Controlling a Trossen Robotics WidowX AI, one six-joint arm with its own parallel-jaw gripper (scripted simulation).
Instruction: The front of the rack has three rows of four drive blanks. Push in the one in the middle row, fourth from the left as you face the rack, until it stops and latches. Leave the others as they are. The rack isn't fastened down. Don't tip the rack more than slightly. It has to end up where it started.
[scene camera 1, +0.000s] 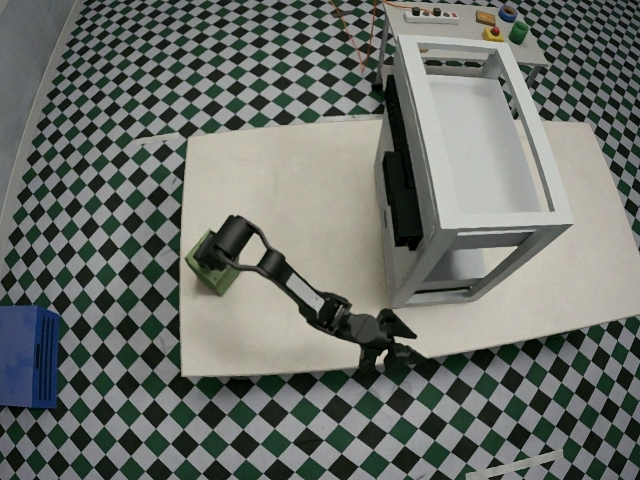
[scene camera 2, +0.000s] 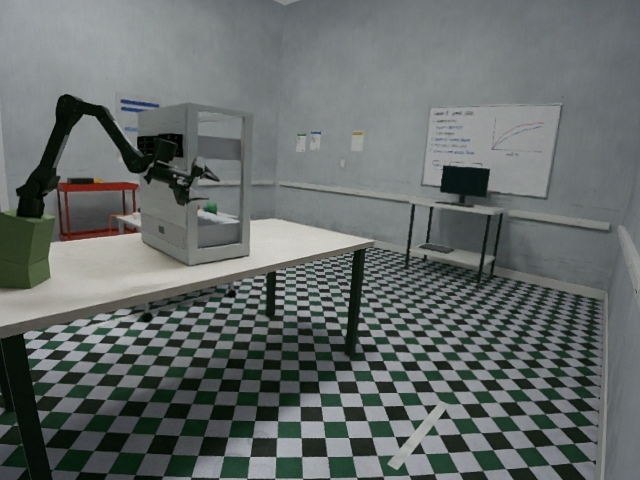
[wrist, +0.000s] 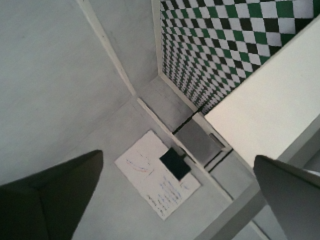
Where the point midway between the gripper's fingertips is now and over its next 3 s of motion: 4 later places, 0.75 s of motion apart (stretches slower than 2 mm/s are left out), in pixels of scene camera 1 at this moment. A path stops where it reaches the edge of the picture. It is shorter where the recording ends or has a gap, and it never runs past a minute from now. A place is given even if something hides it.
The gripper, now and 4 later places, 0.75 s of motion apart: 421, 348; 404, 317; 366, 252; 338, 207; 332, 200
